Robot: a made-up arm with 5 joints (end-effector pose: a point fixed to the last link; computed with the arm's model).
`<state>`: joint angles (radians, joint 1 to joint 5).
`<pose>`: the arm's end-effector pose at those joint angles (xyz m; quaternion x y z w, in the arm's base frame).
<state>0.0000 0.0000 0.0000 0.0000 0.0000</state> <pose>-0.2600 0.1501 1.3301 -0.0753 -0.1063 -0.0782 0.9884</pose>
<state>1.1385 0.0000 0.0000 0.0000 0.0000</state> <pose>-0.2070 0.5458 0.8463 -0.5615 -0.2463 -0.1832 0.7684</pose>
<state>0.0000 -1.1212 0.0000 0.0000 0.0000</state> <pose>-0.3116 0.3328 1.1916 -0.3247 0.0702 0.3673 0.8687</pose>
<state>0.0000 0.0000 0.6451 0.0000 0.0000</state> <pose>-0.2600 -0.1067 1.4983 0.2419 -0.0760 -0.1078 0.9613</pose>
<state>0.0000 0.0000 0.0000 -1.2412 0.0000</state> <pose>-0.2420 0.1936 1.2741 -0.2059 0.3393 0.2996 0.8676</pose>
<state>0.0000 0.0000 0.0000 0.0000 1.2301</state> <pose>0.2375 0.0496 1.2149 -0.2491 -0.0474 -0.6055 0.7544</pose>
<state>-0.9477 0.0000 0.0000 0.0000 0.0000</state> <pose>-0.1091 -0.3565 1.2789 0.3546 0.0381 0.0298 0.9338</pose>
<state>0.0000 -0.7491 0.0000 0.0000 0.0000</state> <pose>-0.2707 0.2880 1.2464 -0.2497 0.0113 0.2256 0.9416</pose>
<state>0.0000 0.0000 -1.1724 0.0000 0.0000</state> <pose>-0.2600 0.1940 0.7961 -0.6095 -0.1318 -0.0063 0.7817</pose>
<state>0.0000 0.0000 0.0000 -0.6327 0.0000</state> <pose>-0.2398 0.1729 1.3055 -0.1490 0.1268 0.1200 0.9733</pose>
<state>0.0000 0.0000 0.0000 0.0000 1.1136</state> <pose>0.2002 0.0854 1.2239 -0.2357 -0.0541 -0.5625 0.7907</pose>
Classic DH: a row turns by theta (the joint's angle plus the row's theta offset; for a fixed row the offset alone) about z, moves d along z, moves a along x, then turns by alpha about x. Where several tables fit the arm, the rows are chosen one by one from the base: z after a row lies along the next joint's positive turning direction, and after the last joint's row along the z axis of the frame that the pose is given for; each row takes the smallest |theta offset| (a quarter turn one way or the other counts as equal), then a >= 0, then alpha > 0; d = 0 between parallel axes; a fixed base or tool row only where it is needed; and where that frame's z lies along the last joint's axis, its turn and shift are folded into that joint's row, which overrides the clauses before.
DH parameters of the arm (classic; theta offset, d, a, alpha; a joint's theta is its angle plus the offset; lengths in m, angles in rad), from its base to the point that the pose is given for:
base (fixed): -1.3118 0.829 0.0002 1.8763
joint 1: 0.5688 0.1569 0.0342 1.7531
joint 2: 0.0706 -0.1479 0.2532 0.996
joint 3: -0.4723 0.0445 -0.0136 -1.3215
joint 4: 1.1658 0.0531 -0.0176 -1.0866
joint 5: -0.7415 0.3629 -0.3048 -2.68
tool (fixed): 1.8044 0.7463 0 0

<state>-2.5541 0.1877 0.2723 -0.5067 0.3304</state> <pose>0.2563 -0.3680 0.4860 0.8259 0.3437 0.2997 0.3316</pose>
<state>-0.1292 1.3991 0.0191 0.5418 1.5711</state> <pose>-0.5048 -0.6655 0.9866 0.2960 0.2096 -0.9319 0.0025</pose>
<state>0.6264 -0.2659 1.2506 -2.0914 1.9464</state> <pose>-0.2865 0.4450 0.7736 -0.6493 0.0181 0.0183 0.7601</pose>
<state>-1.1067 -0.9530 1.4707 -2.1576 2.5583</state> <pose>-0.3641 0.0123 1.2050 -0.0427 -0.1391 0.3275 0.9336</pose>
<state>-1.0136 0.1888 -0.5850 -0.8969 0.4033</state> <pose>-0.1382 0.0431 1.0668 -0.0966 0.2374 0.2014 0.9454</pose>
